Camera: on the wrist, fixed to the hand. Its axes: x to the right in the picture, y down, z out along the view.
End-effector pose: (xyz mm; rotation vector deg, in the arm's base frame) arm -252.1 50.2 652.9 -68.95 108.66 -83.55
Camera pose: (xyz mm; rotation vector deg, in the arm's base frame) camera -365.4 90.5 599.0 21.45 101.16 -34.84
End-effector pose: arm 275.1 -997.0 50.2 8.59 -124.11 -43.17
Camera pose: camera 345.8 -969.4 157.9 -74.12 -97.23 17.37
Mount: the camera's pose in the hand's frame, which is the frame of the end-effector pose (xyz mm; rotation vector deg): 15.9 93.2 -91.8 8.79 -3.48 87.11
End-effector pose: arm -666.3 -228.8 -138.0 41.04 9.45 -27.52
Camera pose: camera -606.4 -112.9 -156.4 44.59 -27.38 54.26
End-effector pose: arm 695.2 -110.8 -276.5 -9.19 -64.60 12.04
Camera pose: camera 777.0 -18.5 -322.9 -49.39 -47.73 94.09
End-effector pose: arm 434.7 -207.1 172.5 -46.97 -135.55 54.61
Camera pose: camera 511.3 -100.0 167.4 134.18 68.29 -81.69
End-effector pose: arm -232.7 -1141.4 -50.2 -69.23 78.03 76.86
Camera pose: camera -322.1 -1238.0 -44.1 -12.58 -134.11 -117.07
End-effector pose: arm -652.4 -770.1 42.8 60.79 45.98 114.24
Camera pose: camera -766.7 -824.3 79.6 -85.37 2.28 -118.65
